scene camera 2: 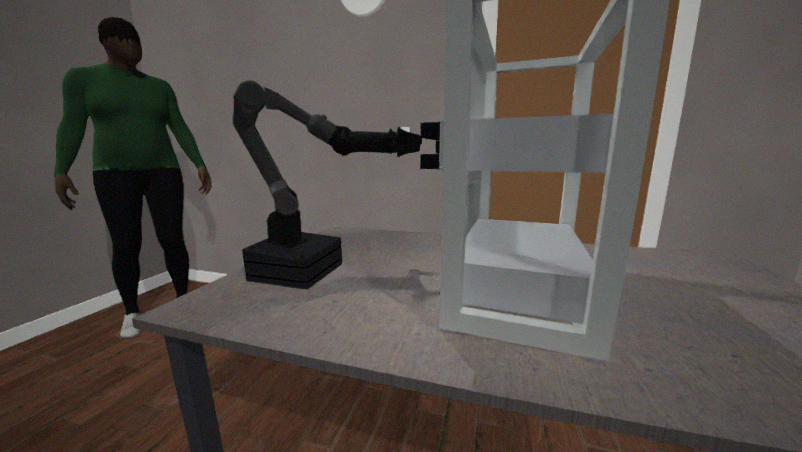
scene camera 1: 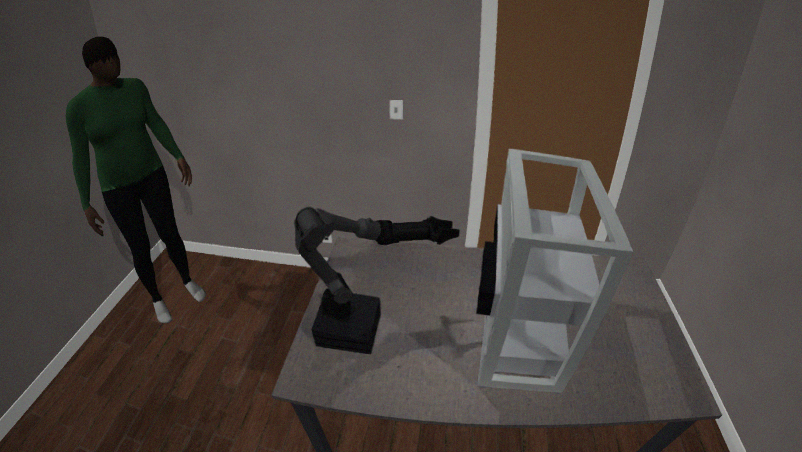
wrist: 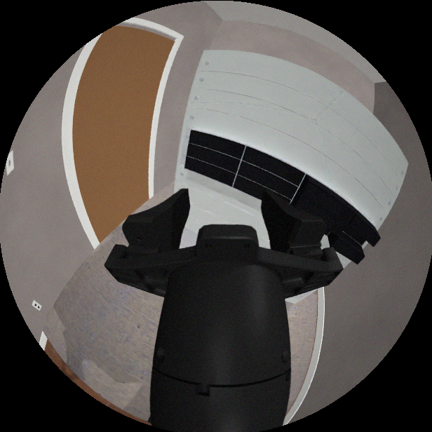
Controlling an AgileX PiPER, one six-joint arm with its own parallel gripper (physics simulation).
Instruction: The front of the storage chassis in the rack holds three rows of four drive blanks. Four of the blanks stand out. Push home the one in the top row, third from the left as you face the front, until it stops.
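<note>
The chassis sits in the pale rack. Its black front blanks show in the wrist view; the two left columns look flush. The top-row third blank stands out, right of the second divider line; its edges blur into its dark neighbours. Farther right, an upper blank and a lower blank stand out. My gripper is open and empty, in front of the rack with a gap; its right finger covers part of the lower front.
A pale box lies low in the rack, under the chassis. The rack and the arm's black base stand on the table. A person in green stands left, beyond the table.
</note>
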